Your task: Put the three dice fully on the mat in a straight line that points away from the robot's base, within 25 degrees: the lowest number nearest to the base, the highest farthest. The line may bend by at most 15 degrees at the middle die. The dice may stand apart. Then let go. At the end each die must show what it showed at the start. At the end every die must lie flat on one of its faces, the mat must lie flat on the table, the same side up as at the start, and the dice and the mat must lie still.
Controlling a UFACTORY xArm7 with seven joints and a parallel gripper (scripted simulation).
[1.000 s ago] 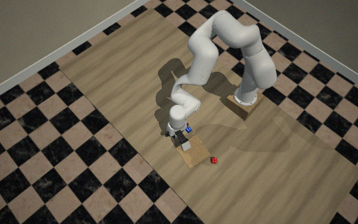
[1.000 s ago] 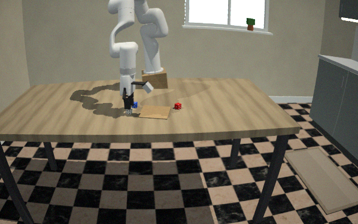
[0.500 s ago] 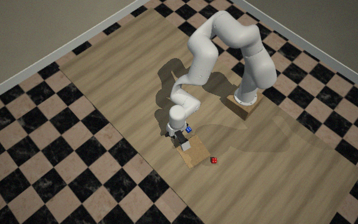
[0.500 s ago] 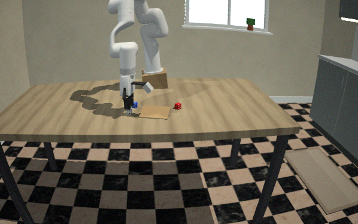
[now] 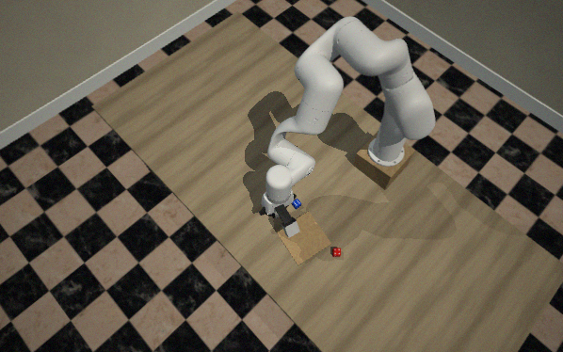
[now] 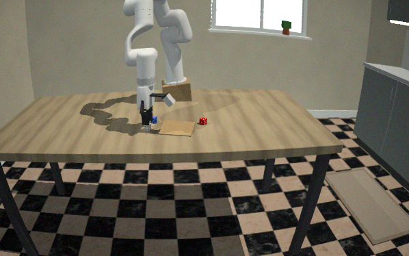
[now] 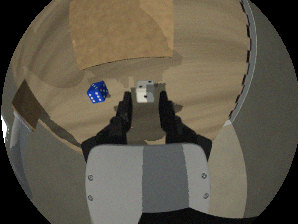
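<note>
Right now my hand is 4 cm above the white die. The rest, counted from my hand: blue die (7 cm behind, 3 cm to the left, 4 cm below); red die (1 cm behind, 24 cm to the left, 4 cm below); tan mat (1 cm ahead, 12 cm to the left, 5 cm below).
</note>
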